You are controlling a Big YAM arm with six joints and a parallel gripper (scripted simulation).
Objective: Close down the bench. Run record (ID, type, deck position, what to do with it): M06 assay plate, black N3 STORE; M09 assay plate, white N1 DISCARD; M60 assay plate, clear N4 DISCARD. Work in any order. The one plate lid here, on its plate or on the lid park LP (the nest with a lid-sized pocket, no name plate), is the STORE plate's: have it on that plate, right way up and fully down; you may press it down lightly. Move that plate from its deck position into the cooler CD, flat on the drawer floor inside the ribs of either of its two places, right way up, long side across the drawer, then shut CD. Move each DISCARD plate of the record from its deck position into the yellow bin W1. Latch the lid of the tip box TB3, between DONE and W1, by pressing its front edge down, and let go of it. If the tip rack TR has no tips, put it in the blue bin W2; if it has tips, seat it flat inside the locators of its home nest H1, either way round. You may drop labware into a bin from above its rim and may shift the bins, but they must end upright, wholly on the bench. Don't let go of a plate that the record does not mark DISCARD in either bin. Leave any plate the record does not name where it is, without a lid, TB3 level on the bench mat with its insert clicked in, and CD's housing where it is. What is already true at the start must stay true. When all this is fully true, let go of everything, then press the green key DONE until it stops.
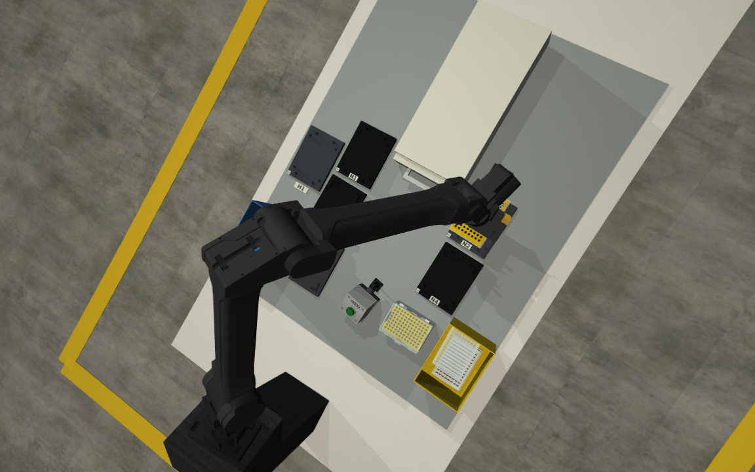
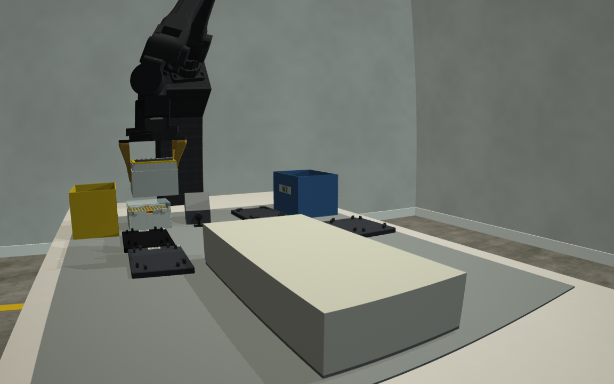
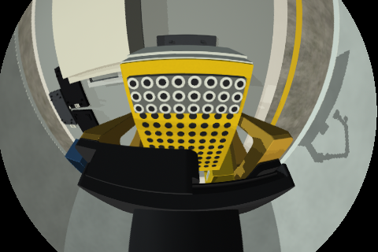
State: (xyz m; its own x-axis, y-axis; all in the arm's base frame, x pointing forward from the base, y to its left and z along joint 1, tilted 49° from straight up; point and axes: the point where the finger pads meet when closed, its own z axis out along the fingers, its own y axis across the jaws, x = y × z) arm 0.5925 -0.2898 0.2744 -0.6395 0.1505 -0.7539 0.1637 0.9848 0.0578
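The home nest H1 is 52 cm to the left of my hand, 17 cm below it and 3 cm ahead of it. From my hand the other things lie so: nest N4 (18 cm behind, 17 cm below, 3 cm to the left); then yellow tip rack (1 cm behind, 1 cm above); then nest N2 (17 cm below).
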